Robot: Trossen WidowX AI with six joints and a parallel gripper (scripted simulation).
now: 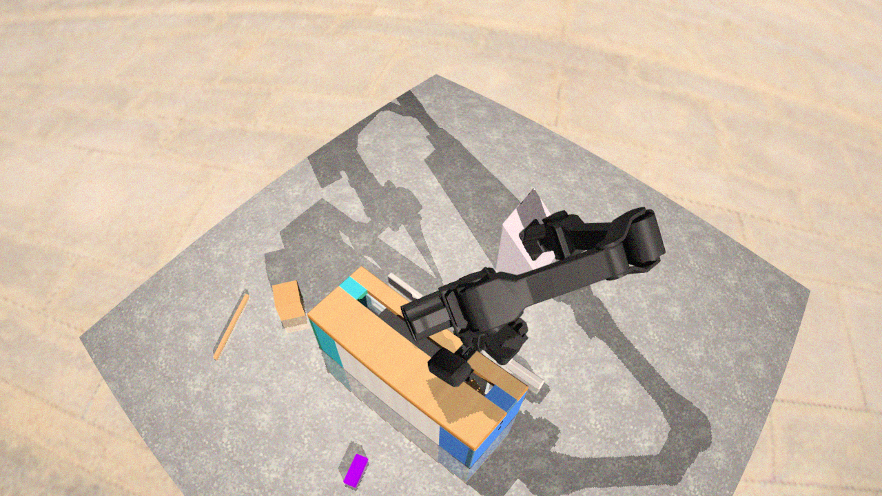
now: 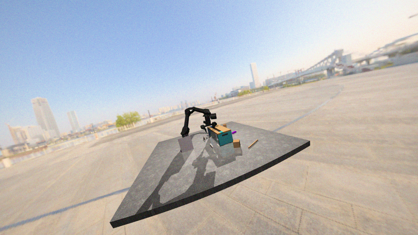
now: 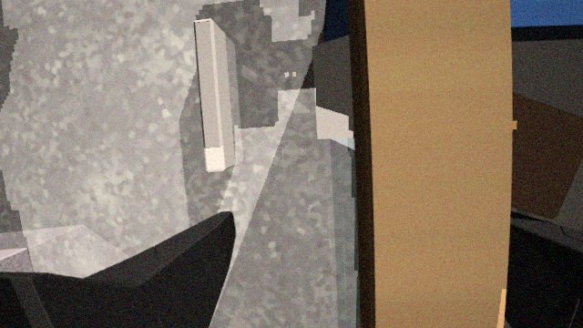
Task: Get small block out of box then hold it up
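My gripper tip is 6 cm short of the tan block and 2 cm to the right of it. Also, from my gripper tip: thin wooden stick (46 cm to the right, 25 cm ahead, 8 cm below); then tan-topped box (9 cm to the right, 4 cm ahead, 3 cm below).
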